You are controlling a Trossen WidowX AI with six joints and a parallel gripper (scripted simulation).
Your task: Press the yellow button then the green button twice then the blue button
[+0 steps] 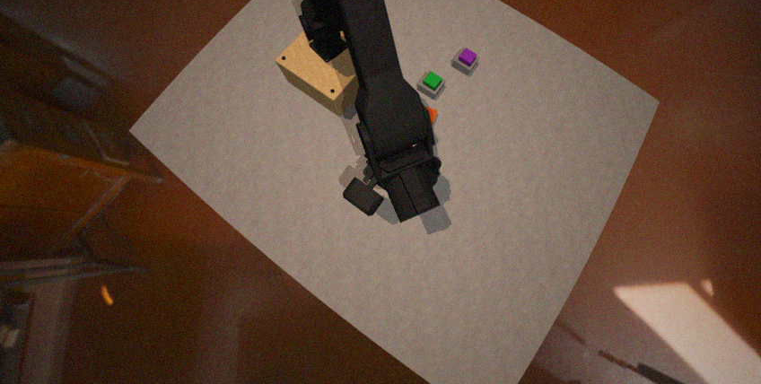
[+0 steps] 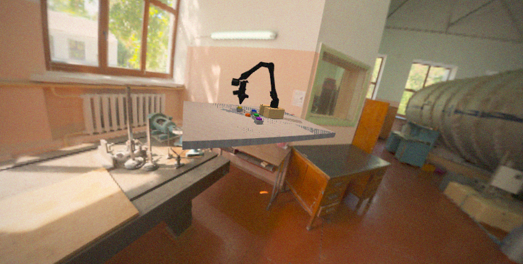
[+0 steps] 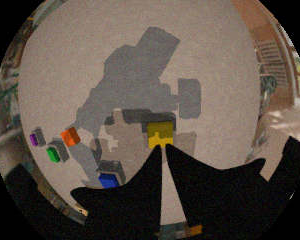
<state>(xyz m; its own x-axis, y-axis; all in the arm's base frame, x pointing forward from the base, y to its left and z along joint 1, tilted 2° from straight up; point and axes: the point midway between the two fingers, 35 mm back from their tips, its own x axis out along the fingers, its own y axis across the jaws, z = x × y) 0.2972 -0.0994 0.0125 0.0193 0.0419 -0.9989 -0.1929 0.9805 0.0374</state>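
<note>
My gripper tip is now 3 cm above the yellow button. Round my gripper tip: green button (24 cm to the left, 9 cm behind, 3 cm below); then blue button (12 cm behind, 8 cm to the left, 3 cm below); then small orange block (17 cm to the left, 5 cm below, 4 cm behind).
</note>
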